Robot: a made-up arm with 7 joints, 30 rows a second.
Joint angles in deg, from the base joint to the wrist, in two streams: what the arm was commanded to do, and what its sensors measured. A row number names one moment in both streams.
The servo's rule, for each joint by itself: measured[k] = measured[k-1] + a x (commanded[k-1-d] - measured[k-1]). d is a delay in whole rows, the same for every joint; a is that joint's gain. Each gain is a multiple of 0.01, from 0.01 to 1. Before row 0 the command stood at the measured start. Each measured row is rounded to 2 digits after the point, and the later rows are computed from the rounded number. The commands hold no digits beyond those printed.
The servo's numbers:
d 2
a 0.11 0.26 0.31 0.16 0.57 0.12 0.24
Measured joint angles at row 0: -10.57, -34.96, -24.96, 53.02, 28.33, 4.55, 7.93
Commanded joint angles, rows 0 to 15: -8.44, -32.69, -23.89, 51.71, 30.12, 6.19, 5.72; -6.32, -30.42, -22.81, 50.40, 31.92, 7.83, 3.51; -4.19, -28.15, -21.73, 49.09, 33.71, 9.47, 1.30; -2.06, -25.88, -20.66, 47.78, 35.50, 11.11, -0.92; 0.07, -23.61, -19.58, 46.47, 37.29, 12.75, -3.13; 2.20, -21.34, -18.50, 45.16, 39.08, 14.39, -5.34; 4.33, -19.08, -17.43, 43.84, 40.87, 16.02, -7.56; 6.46, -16.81, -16.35, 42.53, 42.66, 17.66, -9.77; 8.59, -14.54, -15.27, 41.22, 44.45, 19.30, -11.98; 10.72, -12.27, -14.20, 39.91, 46.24, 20.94, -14.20; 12.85, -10.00, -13.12, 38.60, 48.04, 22.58, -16.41; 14.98, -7.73, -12.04, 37.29, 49.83, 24.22, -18.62; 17.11, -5.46, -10.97, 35.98, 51.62, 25.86, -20.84; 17.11, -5.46, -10.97, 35.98, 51.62, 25.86, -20.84; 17.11, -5.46, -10.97, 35.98, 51.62, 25.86, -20.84; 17.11, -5.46, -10.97, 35.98, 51.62, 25.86, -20.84
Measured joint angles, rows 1 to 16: -10.57, -34.96, -24.96, 53.02, 28.33, 4.55, 7.93; -10.57, -34.96, -24.96, 53.02, 28.33, 4.55, 7.93; -10.34, -34.37, -24.63, 52.81, 29.35, 4.75, 7.40; -9.90, -33.34, -24.07, 52.42, 30.81, 5.12, 6.47; -9.27, -31.99, -23.34, 51.89, 32.46, 5.64, 5.23; -8.48, -30.40, -22.51, 51.23, 34.19, 6.30, 3.75; -7.54, -28.63, -21.60, 50.47, 35.96, 7.07, 2.10; -6.47, -26.73, -20.64, 49.62, 37.74, 7.95, 0.31; -5.28, -24.74, -19.64, 48.70, 39.52, 8.92, -1.58; -3.99, -22.68, -18.62, 47.71, 41.31, 9.97, -3.55; -2.61, -20.56, -17.58, 46.67, 43.10, 11.09, -5.57; -1.14, -18.40, -16.53, 45.59, 44.89, 12.27, -7.64; 0.40, -16.22, -15.47, 44.47, 46.69, 13.51, -9.74; 2.00, -14.01, -14.41, 43.32, 48.48, 14.80, -11.87; 3.66, -11.79, -13.34, 42.15, 50.27, 16.13, -14.02; 5.14, -10.14, -12.61, 41.16, 51.04, 17.30, -15.66
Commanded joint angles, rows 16 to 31: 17.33, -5.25, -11.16, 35.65, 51.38, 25.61, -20.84; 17.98, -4.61, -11.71, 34.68, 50.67, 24.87, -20.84; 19.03, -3.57, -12.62, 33.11, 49.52, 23.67, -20.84; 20.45, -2.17, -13.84, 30.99, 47.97, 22.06, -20.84; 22.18, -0.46, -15.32, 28.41, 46.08, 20.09, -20.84; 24.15, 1.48, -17.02, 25.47, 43.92, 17.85, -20.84; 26.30, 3.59, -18.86, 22.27, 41.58, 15.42, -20.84; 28.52, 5.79, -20.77, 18.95, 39.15, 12.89, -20.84; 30.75, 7.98, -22.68, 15.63, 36.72, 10.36, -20.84; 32.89, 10.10, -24.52, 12.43, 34.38, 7.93, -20.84; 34.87, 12.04, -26.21, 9.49, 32.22, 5.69, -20.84; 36.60, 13.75, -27.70, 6.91, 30.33, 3.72, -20.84; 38.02, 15.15, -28.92, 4.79, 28.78, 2.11, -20.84; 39.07, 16.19, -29.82, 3.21, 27.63, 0.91, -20.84; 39.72, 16.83, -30.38, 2.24, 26.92, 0.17, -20.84; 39.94, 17.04, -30.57, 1.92, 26.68, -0.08, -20.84
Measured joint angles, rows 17 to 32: 6.46, -8.92, -12.10, 40.33, 51.37, 18.33, -16.90; 7.63, -8.02, -11.75, 39.63, 51.51, 19.23, -17.85; 8.70, -7.30, -11.57, 38.99, 51.44, 20.00, -18.57; 9.72, -6.60, -11.61, 38.30, 51.00, 20.58, -19.11; 10.74, -5.81, -11.92, 37.47, 50.16, 20.95, -19.53; 11.81, -4.86, -12.52, 36.43, 48.91, 21.08, -19.84; 12.95, -3.72, -13.39, 35.15, 47.30, 20.96, -20.08; 14.18, -2.37, -14.52, 33.60, 45.37, 20.59, -20.26; 15.51, -0.82, -15.87, 31.79, 43.21, 19.97, -20.40; 16.94, 0.90, -17.39, 29.74, 40.90, 19.12, -20.51; 18.46, 2.74, -19.03, 27.48, 38.52, 18.07, -20.59; 20.05, 4.65, -20.73, 25.07, 36.16, 16.85, -20.65; 21.68, 6.57, -22.43, 22.58, 33.91, 15.51, -20.70; 23.32, 8.44, -24.06, 20.07, 31.87, 14.10, -20.73; 24.94, 10.18, -25.57, 17.63, 30.11, 12.66, -20.76; 26.49, 11.74, -26.89, 15.32, 28.70, 11.25, -20.78
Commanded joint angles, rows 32 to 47: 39.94, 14.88, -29.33, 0.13, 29.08, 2.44, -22.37; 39.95, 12.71, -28.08, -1.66, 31.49, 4.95, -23.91; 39.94, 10.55, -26.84, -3.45, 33.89, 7.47, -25.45; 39.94, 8.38, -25.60, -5.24, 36.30, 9.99, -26.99; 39.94, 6.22, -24.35, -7.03, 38.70, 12.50, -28.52; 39.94, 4.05, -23.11, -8.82, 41.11, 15.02, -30.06; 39.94, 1.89, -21.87, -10.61, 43.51, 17.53, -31.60; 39.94, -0.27, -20.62, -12.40, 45.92, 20.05, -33.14; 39.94, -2.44, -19.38, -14.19, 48.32, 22.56, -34.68; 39.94, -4.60, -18.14, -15.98, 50.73, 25.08, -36.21; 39.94, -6.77, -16.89, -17.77, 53.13, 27.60, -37.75; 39.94, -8.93, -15.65, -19.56, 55.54, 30.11, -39.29; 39.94, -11.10, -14.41, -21.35, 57.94, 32.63, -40.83; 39.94, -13.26, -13.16, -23.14, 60.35, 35.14, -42.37; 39.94, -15.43, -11.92, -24.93, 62.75, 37.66, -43.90; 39.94, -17.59, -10.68, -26.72, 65.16, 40.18, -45.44
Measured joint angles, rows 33 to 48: 27.95, 13.06, -27.97, 13.23, 27.69, 9.92, -20.79; 29.27, 14.09, -28.78, 11.42, 27.11, 8.72, -20.80; 30.44, 14.30, -28.95, 9.61, 28.23, 7.97, -21.18; 31.49, 13.89, -28.68, 7.81, 30.09, 7.61, -21.84; 32.42, 13.02, -28.11, 6.01, 32.26, 7.59, -22.71; 33.25, 11.81, -27.33, 4.21, 34.56, 7.88, -23.74; 33.99, 10.36, -26.41, 2.41, 36.92, 8.43, -24.89; 34.64, 8.72, -25.39, 0.61, 39.31, 9.22, -26.13; 35.22, 6.94, -24.30, -1.19, 41.70, 10.22, -27.44; 35.74, 5.07, -23.16, -2.98, 44.11, 11.40, -28.81; 36.20, 3.12, -21.99, -4.77, 46.51, 12.74, -30.22; 36.61, 1.11, -20.80, -6.56, 48.92, 14.22, -31.66; 36.98, -0.94, -19.59, -8.35, 51.32, 15.83, -33.12; 37.31, -3.02, -18.37, -10.14, 53.73, 17.54, -34.60; 37.60, -5.12, -17.14, -11.93, 56.13, 19.35, -36.10; 37.86, -7.24, -15.91, -13.72, 58.54, 21.24, -37.60
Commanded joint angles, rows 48 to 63: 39.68, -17.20, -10.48, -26.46, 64.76, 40.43, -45.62; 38.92, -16.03, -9.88, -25.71, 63.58, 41.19, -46.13; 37.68, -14.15, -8.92, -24.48, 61.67, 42.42, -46.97; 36.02, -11.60, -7.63, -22.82, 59.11, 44.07, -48.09; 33.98, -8.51, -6.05, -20.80, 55.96, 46.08, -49.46; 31.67, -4.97, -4.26, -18.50, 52.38, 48.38, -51.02; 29.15, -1.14, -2.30, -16.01, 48.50, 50.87, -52.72; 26.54, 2.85, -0.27, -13.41, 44.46, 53.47, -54.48; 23.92, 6.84, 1.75, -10.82, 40.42, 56.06, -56.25; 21.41, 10.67, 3.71, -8.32, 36.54, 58.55, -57.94; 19.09, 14.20, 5.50, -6.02, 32.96, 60.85, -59.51; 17.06, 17.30, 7.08, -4.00, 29.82, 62.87, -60.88; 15.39, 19.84, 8.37, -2.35, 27.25, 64.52, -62.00; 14.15, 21.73, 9.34, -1.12, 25.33, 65.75, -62.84; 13.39, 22.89, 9.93, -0.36, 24.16, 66.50, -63.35; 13.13, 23.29, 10.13, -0.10, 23.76, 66.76, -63.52
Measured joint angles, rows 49 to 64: 38.09, -9.37, -14.67, -15.51, 60.94, 23.21, -39.11; 38.29, -11.51, -13.43, -17.30, 63.35, 25.25, -40.63; 38.44, -12.99, -12.52, -18.77, 64.15, 27.07, -41.83; 38.49, -13.78, -11.70, -19.88, 63.83, 28.76, -42.86; 38.40, -13.88, -10.84, -20.62, 62.60, 30.40, -43.85; 38.14, -13.29, -9.84, -20.97, 60.61, 32.04, -44.87; 37.68, -12.05, -8.67, -20.94, 57.96, 33.72, -45.97; 37.02, -10.21, -7.30, -20.55, 54.78, 35.48, -47.18; 36.15, -7.85, -5.75, -19.82, 51.20, 37.33, -48.51; 35.09, -5.07, -4.05, -18.79, 47.36, 39.27, -49.94; 33.86, -1.97, -2.25, -17.51, 43.40, 41.28, -51.45; 32.49, 1.32, -0.40, -16.04, 39.49, 43.35, -53.01; 31.02, 4.67, 1.43, -14.44, 35.77, 45.45, -54.57; 29.48, 7.95, 3.18, -12.77, 32.38, 47.54, -56.08; 27.93, 11.04, 4.79, -11.10, 29.46, 49.58, -57.50; 26.41, 13.82, 6.20, -9.50, 27.11, 51.52, -58.78
